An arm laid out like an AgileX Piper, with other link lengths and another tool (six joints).
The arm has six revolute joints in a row. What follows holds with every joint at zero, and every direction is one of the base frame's. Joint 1 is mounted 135.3 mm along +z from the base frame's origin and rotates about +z. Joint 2 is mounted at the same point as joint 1 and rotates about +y. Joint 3 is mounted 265.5 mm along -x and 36.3 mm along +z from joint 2 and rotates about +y. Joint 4 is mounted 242.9 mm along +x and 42.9 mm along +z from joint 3 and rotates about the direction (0.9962, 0, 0.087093). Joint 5 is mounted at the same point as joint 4 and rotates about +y. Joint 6 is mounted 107.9 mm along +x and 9.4 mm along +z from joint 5 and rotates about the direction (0.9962, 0, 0.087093). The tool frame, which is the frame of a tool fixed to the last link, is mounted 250.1 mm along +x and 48 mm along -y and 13.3 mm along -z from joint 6; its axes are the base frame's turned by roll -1.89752, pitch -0.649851 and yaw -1.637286 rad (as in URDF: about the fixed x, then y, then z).
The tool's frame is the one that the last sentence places.
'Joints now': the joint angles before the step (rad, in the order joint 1, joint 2, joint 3, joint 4, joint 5, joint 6). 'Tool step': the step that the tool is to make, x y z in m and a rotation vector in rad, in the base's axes. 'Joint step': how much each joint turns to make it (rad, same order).
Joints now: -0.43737 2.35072 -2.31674 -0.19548 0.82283 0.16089
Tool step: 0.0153 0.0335 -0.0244 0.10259 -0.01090 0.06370
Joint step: -0.00873 0.02036 0.00015 0.16437 0.00574 -0.09421
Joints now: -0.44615 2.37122 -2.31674 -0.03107 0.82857 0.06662
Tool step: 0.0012 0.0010 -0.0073 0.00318 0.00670 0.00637
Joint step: 0.00004 0.01312 -0.00162 0.00587 -0.00426 -0.00845
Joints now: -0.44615 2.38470 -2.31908 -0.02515 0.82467 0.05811
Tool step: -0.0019 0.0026 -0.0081 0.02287 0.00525 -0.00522
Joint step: -0.00547 0.00878 -0.00038 0.01836 0.00626 -0.00004
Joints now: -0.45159 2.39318 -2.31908 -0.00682 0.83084 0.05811
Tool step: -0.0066 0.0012 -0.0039 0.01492 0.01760 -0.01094
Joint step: -0.00243 0.00477 -0.01364 -0.00184 0.03129 0.01118
